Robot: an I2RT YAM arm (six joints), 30 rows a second.
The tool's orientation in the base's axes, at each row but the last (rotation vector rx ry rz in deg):
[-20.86, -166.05, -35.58]
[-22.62, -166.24, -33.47]
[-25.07, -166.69, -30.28]
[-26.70, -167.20, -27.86]
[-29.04, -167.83, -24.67]
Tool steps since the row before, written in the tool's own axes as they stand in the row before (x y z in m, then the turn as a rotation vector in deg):
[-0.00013, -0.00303, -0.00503, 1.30, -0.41, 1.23]
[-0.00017, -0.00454, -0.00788, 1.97, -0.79, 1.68]
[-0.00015, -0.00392, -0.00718, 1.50, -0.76, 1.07]
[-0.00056, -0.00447, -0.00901, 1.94, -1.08, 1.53]
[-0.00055, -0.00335, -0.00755, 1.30, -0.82, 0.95]
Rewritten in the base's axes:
[-0.00018, -0.00482, 0.00335, -1.48, 0.42, -1.01]
[-0.00035, -0.00721, 0.00553, -2.27, 0.41, -1.42]
[-0.00038, -0.00616, 0.00537, -1.76, 0.09, -0.94]
[-0.00010, -0.00722, 0.00703, -2.32, 0.08, -1.37]
[0.00000, -0.00547, 0.00621, -1.58, -0.05, -0.87]

